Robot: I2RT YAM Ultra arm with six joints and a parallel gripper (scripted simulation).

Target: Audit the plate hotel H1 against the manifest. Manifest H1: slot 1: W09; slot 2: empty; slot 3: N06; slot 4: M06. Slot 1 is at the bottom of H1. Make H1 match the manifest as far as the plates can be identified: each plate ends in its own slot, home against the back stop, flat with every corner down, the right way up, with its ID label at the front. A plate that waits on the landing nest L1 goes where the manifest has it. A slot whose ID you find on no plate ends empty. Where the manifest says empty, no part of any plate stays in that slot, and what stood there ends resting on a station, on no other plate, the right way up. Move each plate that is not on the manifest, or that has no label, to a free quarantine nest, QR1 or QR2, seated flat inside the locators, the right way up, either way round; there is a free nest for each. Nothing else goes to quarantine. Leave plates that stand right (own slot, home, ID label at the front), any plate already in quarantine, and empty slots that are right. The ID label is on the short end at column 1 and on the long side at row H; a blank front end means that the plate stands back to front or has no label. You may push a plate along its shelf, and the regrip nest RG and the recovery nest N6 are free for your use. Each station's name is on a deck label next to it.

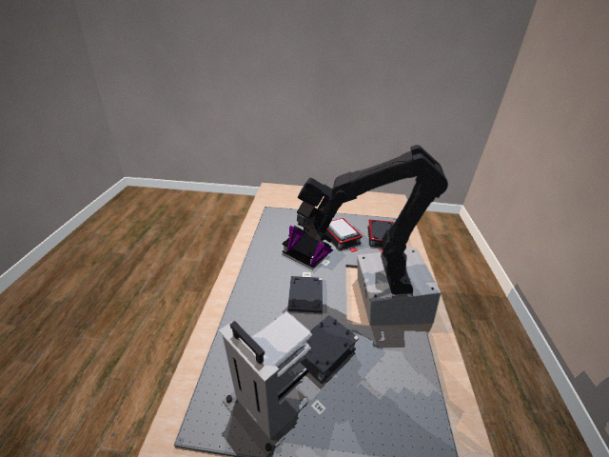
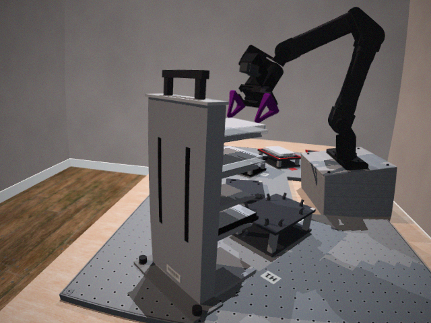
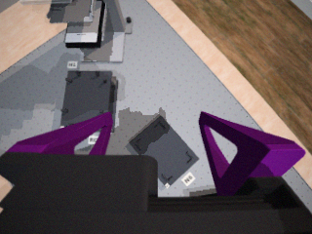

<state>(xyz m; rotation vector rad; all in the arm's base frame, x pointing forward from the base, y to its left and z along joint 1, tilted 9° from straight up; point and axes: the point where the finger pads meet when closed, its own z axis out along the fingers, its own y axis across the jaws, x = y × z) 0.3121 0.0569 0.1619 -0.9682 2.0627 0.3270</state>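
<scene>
My gripper is now 31 cm to the right of the dark plate, 14 cm above it and 4 cm short of it. Round my hand: plate hotel H1 (37 cm to the left, 10 cm ahead, 8 cm below); then black raised nest (30 cm to the right, 19 cm below, 2 cm behind); then h1 deck label (34 cm to the left, 24 cm below, 6 cm behind).
</scene>
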